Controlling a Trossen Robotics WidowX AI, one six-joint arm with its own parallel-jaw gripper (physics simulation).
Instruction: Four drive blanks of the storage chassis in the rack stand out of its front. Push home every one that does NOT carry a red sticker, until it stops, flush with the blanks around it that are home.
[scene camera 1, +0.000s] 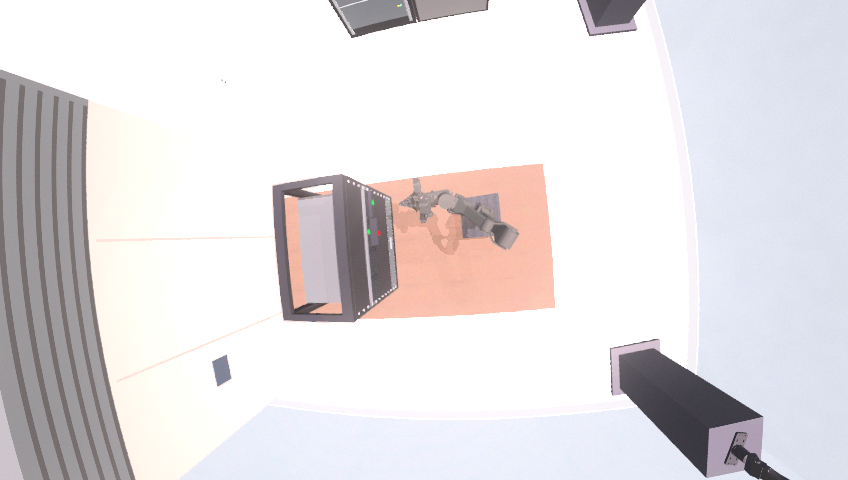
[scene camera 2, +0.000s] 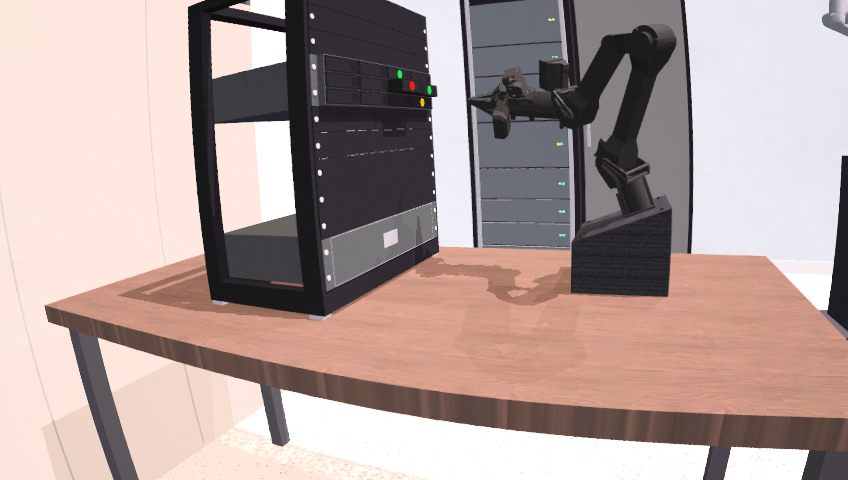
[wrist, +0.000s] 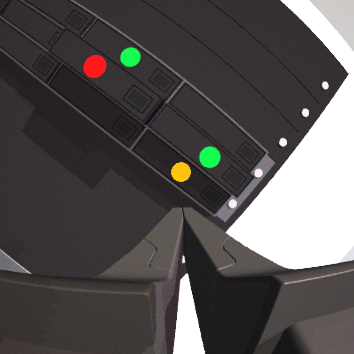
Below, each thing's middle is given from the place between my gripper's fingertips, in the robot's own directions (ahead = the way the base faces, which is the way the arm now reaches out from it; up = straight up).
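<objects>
Red-stickered blank (wrist: 112, 79): 9 cm to the left of my hand, 15 cm ahead of it, 3 cm above it. Yellow-stickered blank (wrist: 151, 148): 2 cm to the right of my hand and 17 cm ahead of it.
</objects>
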